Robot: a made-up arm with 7 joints. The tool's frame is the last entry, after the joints. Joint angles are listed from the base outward. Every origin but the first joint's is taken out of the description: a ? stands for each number. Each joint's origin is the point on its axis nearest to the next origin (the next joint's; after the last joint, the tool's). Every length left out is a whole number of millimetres.
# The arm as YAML. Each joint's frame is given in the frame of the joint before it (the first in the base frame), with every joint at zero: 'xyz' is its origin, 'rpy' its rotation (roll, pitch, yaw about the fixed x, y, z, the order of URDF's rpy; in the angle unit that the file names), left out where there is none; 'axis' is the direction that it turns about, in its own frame. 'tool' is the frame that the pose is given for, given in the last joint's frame.
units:
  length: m
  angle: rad
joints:
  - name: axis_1
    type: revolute
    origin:
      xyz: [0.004, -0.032, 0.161]
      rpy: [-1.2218, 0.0, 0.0]
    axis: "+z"
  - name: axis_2
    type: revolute
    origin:
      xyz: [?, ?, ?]
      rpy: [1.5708, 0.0, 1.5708]
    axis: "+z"
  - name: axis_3
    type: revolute
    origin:
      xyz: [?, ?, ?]
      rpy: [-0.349, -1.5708, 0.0]
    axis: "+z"
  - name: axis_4
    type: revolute
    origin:
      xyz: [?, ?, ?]
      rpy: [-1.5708, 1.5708, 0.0]
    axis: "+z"
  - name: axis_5
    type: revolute
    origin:
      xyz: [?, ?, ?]
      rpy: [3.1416, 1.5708, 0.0]
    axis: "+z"
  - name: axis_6
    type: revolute
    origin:
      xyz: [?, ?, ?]
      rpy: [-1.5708, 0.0, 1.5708]
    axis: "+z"
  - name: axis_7
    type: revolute
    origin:
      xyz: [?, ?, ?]
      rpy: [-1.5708, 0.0, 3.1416]
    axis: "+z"
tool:
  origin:
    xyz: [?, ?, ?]
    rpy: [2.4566, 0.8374, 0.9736]
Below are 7 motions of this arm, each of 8 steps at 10 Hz.
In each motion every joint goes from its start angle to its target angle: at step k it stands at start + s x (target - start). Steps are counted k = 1, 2, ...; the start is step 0. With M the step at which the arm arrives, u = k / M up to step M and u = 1 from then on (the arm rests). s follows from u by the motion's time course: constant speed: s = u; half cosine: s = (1 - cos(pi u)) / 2; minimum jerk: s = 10 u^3 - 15 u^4 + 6 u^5.
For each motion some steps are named. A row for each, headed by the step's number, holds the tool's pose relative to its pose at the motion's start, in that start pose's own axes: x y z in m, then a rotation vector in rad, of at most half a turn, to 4 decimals.
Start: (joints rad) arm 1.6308 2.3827 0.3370 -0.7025 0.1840 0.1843 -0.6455
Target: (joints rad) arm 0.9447 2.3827 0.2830 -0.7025 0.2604 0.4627 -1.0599
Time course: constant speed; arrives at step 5
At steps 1, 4, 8:
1: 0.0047 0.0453 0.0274 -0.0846 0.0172 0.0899
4: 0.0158 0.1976 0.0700 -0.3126 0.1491 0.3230
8: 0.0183 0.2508 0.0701 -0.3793 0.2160 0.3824

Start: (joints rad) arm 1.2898 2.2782 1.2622 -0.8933 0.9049 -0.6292 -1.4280
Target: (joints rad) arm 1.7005 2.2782 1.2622 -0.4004 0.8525 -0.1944 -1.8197
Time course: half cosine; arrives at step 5
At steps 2, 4, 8:
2: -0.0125 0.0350 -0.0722 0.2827 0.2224 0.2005
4: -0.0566 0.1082 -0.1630 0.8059 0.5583 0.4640
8: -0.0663 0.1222 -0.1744 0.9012 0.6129 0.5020

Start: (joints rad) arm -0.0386 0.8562 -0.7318 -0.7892 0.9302 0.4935 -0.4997
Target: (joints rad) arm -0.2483 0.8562 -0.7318 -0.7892 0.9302 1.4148 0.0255
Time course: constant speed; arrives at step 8
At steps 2, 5, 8:
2: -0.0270 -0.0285 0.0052 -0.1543 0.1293 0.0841
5: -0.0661 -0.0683 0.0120 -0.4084 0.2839 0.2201
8: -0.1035 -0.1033 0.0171 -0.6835 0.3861 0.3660

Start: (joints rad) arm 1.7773 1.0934 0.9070 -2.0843 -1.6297 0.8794 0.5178
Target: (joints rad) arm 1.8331 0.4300 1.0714 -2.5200 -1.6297 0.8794 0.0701
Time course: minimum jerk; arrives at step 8
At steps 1, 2, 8:
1: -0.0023 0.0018 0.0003 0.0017 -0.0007 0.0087
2: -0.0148 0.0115 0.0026 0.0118 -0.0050 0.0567
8: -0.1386 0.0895 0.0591 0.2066 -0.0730 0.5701

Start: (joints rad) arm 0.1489 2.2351 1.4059 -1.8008 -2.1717 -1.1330 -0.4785
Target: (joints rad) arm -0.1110 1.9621 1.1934 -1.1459 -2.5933 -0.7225 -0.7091
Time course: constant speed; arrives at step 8
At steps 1, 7, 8:
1: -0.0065 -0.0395 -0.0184 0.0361 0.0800 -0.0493
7: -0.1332 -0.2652 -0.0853 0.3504 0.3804 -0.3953
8: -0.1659 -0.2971 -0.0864 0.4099 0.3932 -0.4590

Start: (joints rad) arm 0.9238 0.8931 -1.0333 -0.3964 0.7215 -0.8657 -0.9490
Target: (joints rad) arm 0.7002 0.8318 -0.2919 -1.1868 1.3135 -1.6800 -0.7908
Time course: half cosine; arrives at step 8
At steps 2, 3, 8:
2: 0.0128 -0.0504 0.0434 -0.2072 -0.1926 -0.1959
3: 0.0164 -0.1016 0.1012 -0.4265 -0.4193 -0.4080
8: -0.1087 -0.2189 0.3875 -1.2462 -1.4921 -1.2406

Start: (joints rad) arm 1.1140 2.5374 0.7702 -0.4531 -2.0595 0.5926 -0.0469
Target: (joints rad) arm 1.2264 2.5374 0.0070 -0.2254 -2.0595 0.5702 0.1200
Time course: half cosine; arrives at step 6
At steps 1, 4, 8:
1: -0.0050 -0.0013 -0.0066 0.0267 -0.0421 -0.0160
4: -0.0148 0.0055 -0.0712 0.3116 -0.4656 -0.1266
8: -0.0015 0.0150 -0.0855 0.4178 -0.6187 -0.1415

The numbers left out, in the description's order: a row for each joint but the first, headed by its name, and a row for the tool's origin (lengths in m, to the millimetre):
axis_2: 0.043 -0.002 0.0
axis_3: 0.335 -0.122 0.0
axis_4: 0.021 -0.025 0.0
axis_5: 0.345 0.066 0.0
axis_6: 0.032 0.025 0.0
axis_7: 0.015 -0.022 0.0
tool: -0.015 0.015 0.0

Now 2 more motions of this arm.
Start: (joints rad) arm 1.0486 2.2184 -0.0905 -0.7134 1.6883 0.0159 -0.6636
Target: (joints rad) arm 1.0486 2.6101 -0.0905 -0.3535 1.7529 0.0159 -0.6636
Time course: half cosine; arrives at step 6
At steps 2, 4, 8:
2: -0.0543 -0.0258 0.0364 -0.0069 -0.1316 -0.0149
4: -0.1796 -0.0783 0.0858 -0.0259 -0.3920 -0.0736
8: -0.2485 -0.1031 0.0974 -0.0378 -0.5195 -0.1173

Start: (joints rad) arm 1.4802 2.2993 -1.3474 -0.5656 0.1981 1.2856 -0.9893
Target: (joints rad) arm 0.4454 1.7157 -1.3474 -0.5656 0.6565 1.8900 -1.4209
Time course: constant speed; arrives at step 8
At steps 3, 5, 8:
3: -0.1348 0.0211 -0.0347 0.4016 0.2150 -0.3196
5: -0.2086 0.0917 -0.0285 0.6825 0.2651 -0.5579
8: -0.2484 0.2548 0.0197 1.0697 0.1726 -0.9438

